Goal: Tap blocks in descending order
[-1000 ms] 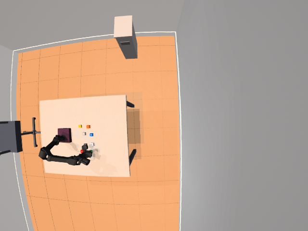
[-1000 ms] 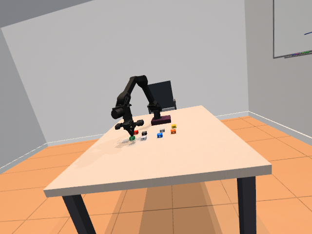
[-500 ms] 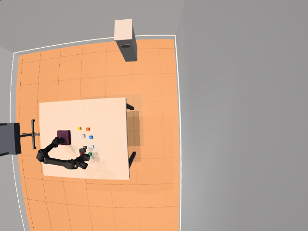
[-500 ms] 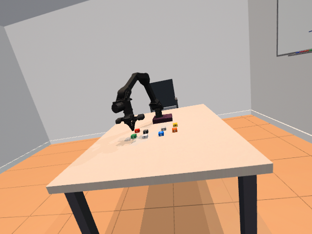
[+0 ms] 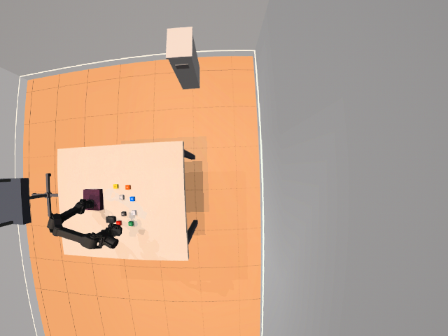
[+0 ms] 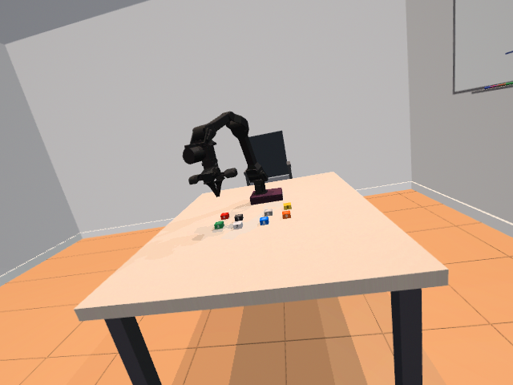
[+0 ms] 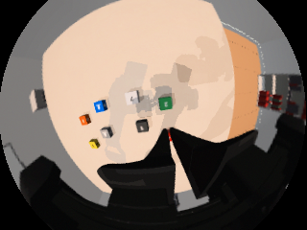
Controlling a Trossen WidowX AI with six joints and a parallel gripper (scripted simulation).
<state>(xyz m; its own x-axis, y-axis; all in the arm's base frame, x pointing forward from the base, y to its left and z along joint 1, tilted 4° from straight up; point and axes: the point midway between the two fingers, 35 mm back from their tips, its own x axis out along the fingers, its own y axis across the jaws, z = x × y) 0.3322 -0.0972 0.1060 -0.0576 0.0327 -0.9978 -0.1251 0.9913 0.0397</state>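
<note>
Right now the black block is 110 mm below my gripper tip, 50 mm to the left of it and 50 mm behind it. The rest, counted from my gripper tip: white block 110 mm below, 70 mm to the left, 40 mm ahead; then green block 110 mm below, 20 mm to the right, 20 mm ahead; then red block 110 mm below, 80 mm behind, 30 mm to the right.
</note>
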